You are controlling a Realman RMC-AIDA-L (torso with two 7-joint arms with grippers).
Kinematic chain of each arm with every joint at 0, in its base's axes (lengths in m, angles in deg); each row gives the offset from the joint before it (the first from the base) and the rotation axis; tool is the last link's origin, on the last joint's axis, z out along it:
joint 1: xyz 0 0 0.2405 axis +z
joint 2: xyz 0 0 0 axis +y
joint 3: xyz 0 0 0.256 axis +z
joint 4: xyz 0 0 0 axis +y
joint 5: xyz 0 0 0.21 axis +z
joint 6: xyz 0 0 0 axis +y
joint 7: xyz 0 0 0.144 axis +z
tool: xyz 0 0 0
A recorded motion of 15 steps. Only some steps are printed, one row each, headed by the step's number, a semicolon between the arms.
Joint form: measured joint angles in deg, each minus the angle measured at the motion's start. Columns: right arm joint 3, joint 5, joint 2, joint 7, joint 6, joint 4, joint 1; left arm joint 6, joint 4, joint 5, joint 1, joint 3, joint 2, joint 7.
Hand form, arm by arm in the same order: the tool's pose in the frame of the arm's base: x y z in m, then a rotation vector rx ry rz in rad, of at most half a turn. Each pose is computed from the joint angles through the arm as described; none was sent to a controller.
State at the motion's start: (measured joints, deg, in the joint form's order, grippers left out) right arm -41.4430 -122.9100 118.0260 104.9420 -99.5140 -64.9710 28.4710; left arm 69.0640 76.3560 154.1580 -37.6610 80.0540 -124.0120 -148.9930
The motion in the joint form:
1: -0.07 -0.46 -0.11 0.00 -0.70 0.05 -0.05; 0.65 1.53 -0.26 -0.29 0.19 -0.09 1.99
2: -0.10 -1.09 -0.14 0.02 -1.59 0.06 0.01; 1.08 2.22 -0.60 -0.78 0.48 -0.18 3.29
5: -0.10 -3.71 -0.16 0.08 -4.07 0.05 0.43; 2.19 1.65 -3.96 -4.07 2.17 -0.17 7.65
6: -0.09 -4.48 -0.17 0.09 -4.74 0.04 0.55; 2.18 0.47 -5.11 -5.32 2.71 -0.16 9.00
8: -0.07 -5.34 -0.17 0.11 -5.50 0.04 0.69; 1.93 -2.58 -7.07 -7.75 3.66 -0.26 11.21
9: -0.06 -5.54 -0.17 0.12 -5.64 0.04 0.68; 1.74 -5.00 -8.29 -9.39 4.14 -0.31 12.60
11: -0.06 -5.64 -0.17 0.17 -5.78 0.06 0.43; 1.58 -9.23 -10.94 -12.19 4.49 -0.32 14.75
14: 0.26 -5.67 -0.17 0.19 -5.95 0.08 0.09; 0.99 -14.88 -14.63 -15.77 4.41 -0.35 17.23
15: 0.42 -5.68 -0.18 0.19 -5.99 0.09 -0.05; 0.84 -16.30 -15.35 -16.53 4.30 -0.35 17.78
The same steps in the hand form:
1: 0.2391 0.3312 0.0704 -2.7677 0.7571 0.3928; -0.1266 0.3974 -0.0165 -2.4532 -0.6476 0.1924
2: 0.2397 0.3290 0.0695 -2.7850 0.7623 0.3788; -0.1195 0.3968 -0.0169 -2.4730 -0.5998 0.1915
5: 0.2416 0.3235 0.0669 -2.8344 0.7800 0.3210; -0.0918 0.3944 -0.0285 -2.5775 -0.4439 0.1841
6: 0.2422 0.3220 0.0663 -2.8473 0.7853 0.3036; -0.0854 0.3939 -0.0344 -2.6112 -0.4032 0.1866
8: 0.2429 0.3202 0.0657 -2.8618 0.7920 0.2846; -0.0763 0.3930 -0.0472 -2.6714 -0.3442 0.1981
9: 0.2433 0.3197 0.0655 -2.8640 0.7947 0.2801; -0.0723 0.3925 -0.0557 -2.7088 -0.3144 0.2105
11: 0.2449 0.3182 0.0654 -2.8642 0.8038 0.2776; -0.0659 0.3914 -0.0685 -2.7726 -0.2829 0.2193
14: 0.2471 0.3165 0.0660 -2.8592 0.8162 0.2812; -0.0581 0.3908 -0.0829 -2.8448 -0.2647 0.2124
15: 0.2481 0.3158 0.0664 -2.8561 0.8212 0.2828; -0.0576 0.3908 -0.0859 -2.8590 -0.2657 0.2134

